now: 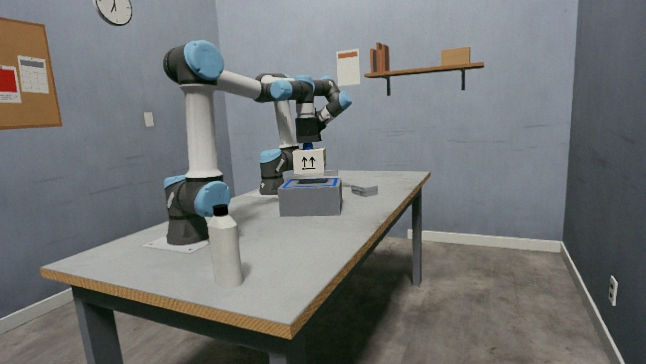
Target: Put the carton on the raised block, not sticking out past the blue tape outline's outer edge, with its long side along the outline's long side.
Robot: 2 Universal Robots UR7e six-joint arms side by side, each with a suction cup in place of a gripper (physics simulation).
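Observation:
A white carton [309, 161] with two black up arrows hangs upright from the blue suction cup of my right gripper [307, 146], which is shut on its top. The grey raised block [310, 202] stands on the table below it. The blue tape outline [285, 184] runs around the block's top, with a dark patch inside it. The carton appears above the block, with a gap under it. My left gripper is mostly hidden behind the right arm's black tool housing; its suction cup cannot be made out.
A small grey block-like object [365, 190] lies right of the raised block on the table [280, 300]. A flat grey piece shows behind the raised block. A white bottle [226, 252] with a black cap stands near the front, by the right arm's base [186, 225].

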